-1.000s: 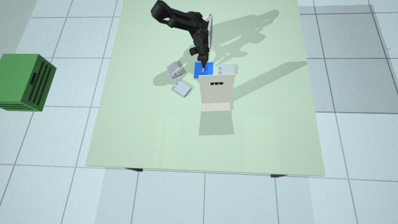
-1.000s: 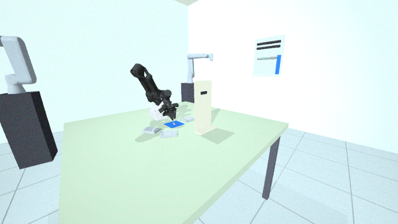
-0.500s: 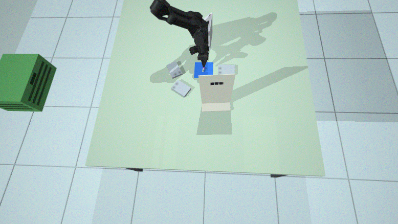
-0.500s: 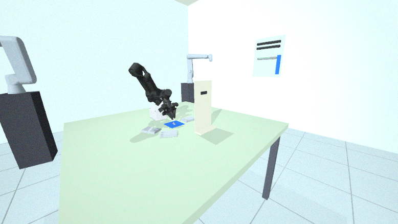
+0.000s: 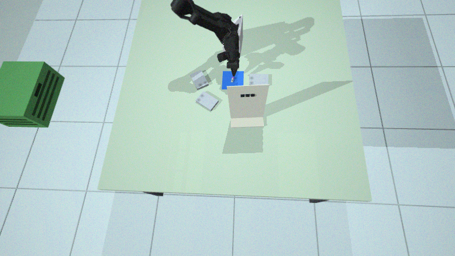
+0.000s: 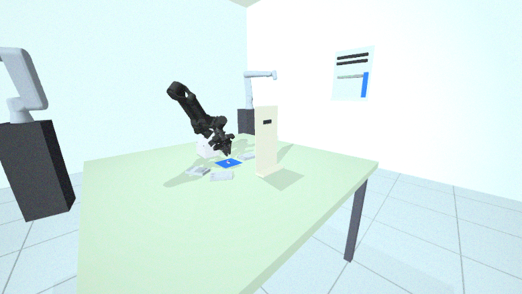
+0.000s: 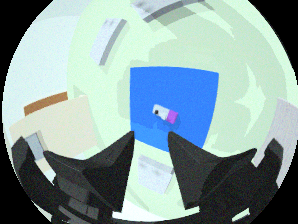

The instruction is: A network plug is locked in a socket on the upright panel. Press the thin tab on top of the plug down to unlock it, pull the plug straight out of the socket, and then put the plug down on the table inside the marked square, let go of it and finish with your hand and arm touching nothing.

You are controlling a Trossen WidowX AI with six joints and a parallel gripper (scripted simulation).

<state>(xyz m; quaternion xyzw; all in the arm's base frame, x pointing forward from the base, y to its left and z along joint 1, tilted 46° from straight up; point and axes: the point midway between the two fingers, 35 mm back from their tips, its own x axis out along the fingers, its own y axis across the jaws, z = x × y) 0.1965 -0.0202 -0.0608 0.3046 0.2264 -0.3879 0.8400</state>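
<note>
My gripper tip is now 10 mm short of the blue marked square, 10 mm to the left of it and 40 mm above it. From my gripper tip the other things lie so: upright cream panel: 230 mm ahead, 110 mm to the left, 110 mm above.
</note>
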